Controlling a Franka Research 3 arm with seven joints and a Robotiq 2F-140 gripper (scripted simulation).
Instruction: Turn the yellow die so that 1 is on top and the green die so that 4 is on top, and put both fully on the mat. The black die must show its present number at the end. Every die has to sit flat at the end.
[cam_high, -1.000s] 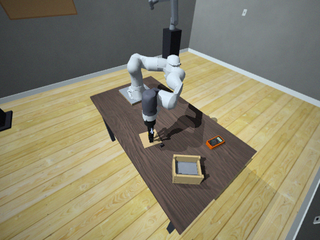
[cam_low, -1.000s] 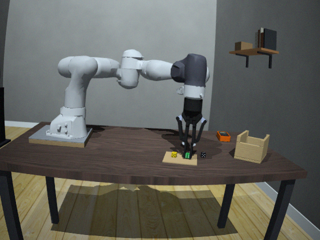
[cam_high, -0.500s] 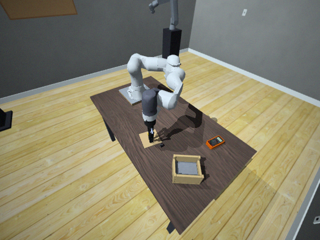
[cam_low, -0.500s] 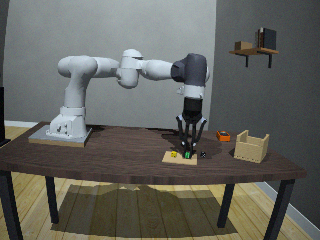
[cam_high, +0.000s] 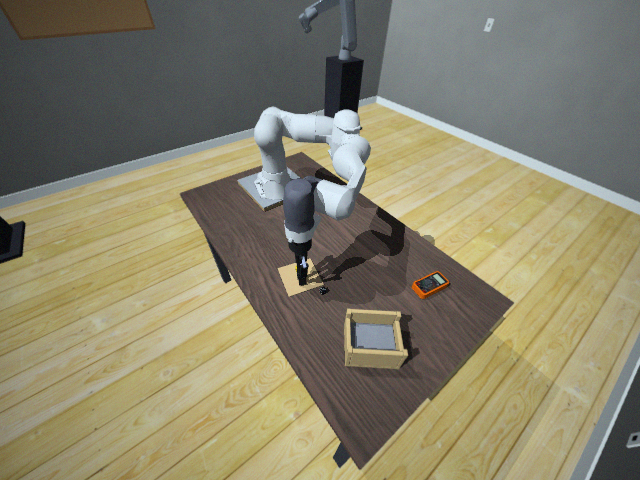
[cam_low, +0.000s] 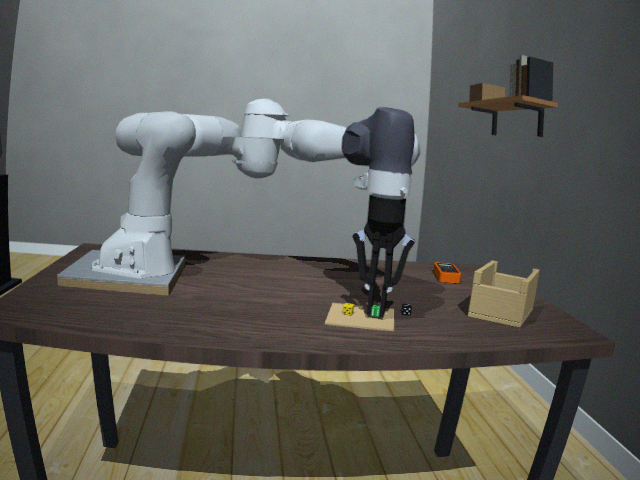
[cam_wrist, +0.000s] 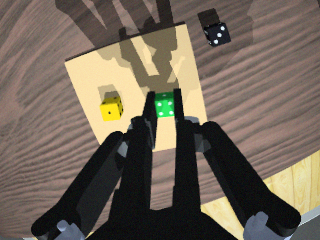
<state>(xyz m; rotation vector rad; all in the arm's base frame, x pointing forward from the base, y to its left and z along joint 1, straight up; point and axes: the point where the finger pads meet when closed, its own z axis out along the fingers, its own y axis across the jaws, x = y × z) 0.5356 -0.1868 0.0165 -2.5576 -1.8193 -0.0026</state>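
The green die lies 30 mm below my hand. From my hand the other things lie so: yellow die (60 mm behind, 30 mm below, 20 mm to the left); then black die (80 mm ahead, 40 mm to the left, 30 mm below); then tan mat (40 mm below, 30 mm behind, 10 mm to the left).
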